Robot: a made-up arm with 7 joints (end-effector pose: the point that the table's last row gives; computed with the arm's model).
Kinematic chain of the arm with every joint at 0, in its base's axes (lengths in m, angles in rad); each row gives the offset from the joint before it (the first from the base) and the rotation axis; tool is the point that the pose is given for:
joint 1: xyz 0 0 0.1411 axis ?
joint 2: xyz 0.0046 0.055 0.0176 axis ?
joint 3: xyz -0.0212 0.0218 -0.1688 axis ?
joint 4: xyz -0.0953 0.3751 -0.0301 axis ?
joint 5: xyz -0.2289 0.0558 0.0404 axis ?
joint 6: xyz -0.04 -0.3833 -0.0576 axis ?
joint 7: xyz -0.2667 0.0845 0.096 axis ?
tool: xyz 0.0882 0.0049 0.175
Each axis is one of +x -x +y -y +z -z.
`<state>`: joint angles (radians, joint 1 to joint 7).
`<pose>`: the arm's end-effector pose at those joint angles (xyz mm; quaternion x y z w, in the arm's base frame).
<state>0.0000 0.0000 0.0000 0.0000 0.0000 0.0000 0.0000</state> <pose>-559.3 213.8 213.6 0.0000 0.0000 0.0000 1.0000</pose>
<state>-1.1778 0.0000 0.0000 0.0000 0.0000 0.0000 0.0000</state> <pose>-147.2 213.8 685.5 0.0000 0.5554 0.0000 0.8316</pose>
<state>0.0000 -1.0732 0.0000 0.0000 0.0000 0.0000 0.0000</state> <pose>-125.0 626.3 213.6 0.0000 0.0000 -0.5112 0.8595</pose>
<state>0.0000 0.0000 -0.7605 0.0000 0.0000 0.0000 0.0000</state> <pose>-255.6 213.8 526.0 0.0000 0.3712 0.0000 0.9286</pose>
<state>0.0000 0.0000 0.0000 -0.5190 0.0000 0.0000 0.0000</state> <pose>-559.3 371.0 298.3 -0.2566 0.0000 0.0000 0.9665</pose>
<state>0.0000 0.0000 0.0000 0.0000 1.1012 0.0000 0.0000</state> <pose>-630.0 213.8 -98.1 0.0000 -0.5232 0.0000 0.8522</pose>
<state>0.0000 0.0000 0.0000 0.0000 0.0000 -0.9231 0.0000</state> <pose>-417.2 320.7 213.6 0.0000 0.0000 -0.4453 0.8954</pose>
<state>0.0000 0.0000 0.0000 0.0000 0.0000 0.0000 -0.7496</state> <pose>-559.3 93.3 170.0 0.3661 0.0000 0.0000 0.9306</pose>
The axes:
joint 1: -y
joint 2: +z
joint 3: -y
joint 4: +x
joint 5: -y
joint 6: +z
joint 7: -x

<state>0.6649 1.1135 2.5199 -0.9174 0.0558 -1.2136 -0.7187</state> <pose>131.4 454.3 -527.2 -0.8007 0.5501 -0.0281 0.2354</pose>
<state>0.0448 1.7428 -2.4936 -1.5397 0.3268 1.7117 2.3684</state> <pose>-362.1 678.0 -122.6 -0.6163 -0.0387 -0.6848 0.3871</pose>
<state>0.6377 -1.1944 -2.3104 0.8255 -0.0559 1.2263 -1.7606</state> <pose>-228.7 124.0 416.6 -0.8789 0.0415 0.0612 0.4711</pose>
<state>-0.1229 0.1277 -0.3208 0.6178 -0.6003 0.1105 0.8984</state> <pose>-387.9 127.8 310.3 -0.0784 0.3753 0.3196 0.8665</pose>
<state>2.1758 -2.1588 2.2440 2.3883 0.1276 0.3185 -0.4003</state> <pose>228.8 -788.9 375.8 0.4379 0.8745 -0.2011 0.0561</pose>
